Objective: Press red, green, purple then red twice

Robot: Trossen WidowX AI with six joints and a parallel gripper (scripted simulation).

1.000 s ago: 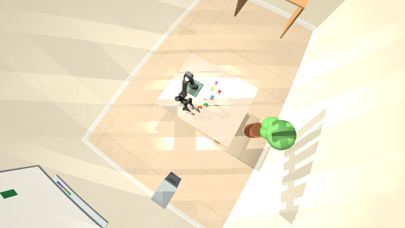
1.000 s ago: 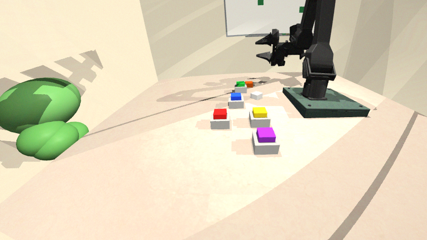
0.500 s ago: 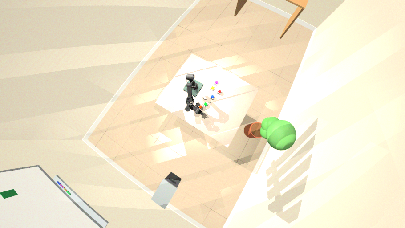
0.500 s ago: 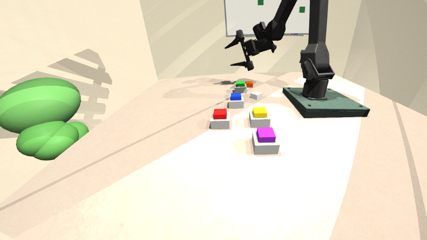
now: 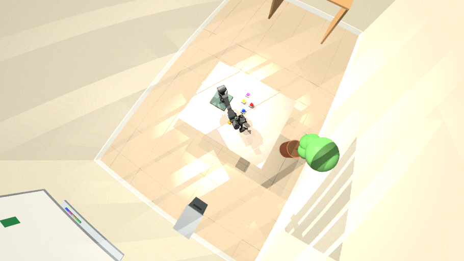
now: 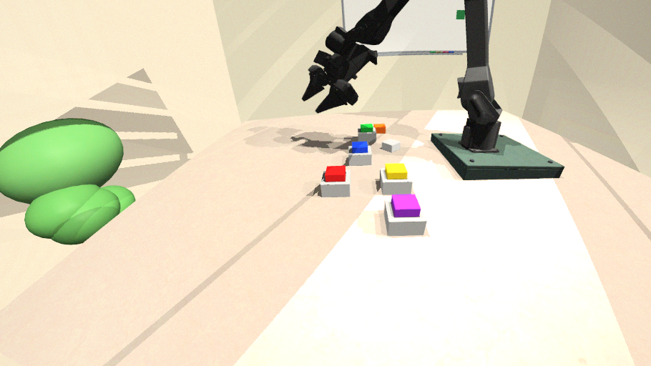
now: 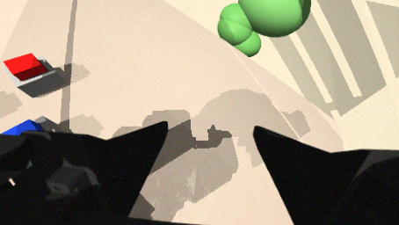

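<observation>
Now: gripper tip 27 cm to the right of the red button, 7 cm above it and 6 cm past it. Also, from my gripper tip: blue button 16 cm to the left, 11 cm behind, 7 cm below; then orange block 19 cm behind, 9 cm below, 3 cm to the right; then green button 15 cm behind, 7 cm below, 3 cm to the left.
</observation>
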